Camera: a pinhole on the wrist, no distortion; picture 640 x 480 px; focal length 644.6 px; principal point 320.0 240.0 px. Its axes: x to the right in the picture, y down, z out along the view. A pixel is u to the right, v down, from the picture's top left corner.
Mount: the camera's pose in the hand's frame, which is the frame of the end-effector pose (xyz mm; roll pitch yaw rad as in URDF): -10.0 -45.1 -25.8 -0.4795 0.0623 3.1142
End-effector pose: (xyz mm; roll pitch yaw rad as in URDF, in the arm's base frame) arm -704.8 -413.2 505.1 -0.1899 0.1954 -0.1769
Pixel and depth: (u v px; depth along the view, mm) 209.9 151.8 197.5
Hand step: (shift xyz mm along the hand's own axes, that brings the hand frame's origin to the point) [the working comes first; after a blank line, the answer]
In the camera's frame: -33.7 -27.0 197.5

10.1 -112.8 163.6
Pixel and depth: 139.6 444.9 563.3
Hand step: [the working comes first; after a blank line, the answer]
In the camera's frame: -157.6 179.1 563.3

109.9 -467.3 400.4
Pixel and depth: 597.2 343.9 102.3
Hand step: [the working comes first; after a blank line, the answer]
In the camera's frame: 44.0 16.5 102.3

-60.8 -105.6 54.5
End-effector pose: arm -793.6 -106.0 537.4 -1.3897 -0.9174 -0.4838
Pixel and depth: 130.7 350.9 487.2
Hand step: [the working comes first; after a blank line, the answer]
In the camera's frame: -143.1 83.8 487.2

100.1 -347.4 375.9
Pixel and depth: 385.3 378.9 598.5
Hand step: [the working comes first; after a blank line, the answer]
In the camera's frame: 60.6 129.0 598.5

-110.5 -433.0 441.0
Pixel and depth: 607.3 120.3 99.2
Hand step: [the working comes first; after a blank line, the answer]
In the camera's frame: 44.2 -18.4 99.2

-60.9 -73.1 67.8
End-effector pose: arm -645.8 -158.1 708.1 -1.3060 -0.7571 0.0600
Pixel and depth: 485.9 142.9 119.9
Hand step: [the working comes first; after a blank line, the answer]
In the camera's frame: 30.9 -18.1 119.9

-49.0 -83.3 86.8
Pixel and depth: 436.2 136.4 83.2
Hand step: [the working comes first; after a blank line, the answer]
In the camera's frame: 15.0 -13.4 83.2

-30.7 -71.1 53.1
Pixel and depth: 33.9 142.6 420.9
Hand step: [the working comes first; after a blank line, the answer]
In the camera's frame: -186.8 -63.6 420.9

147.5 -187.2 387.8
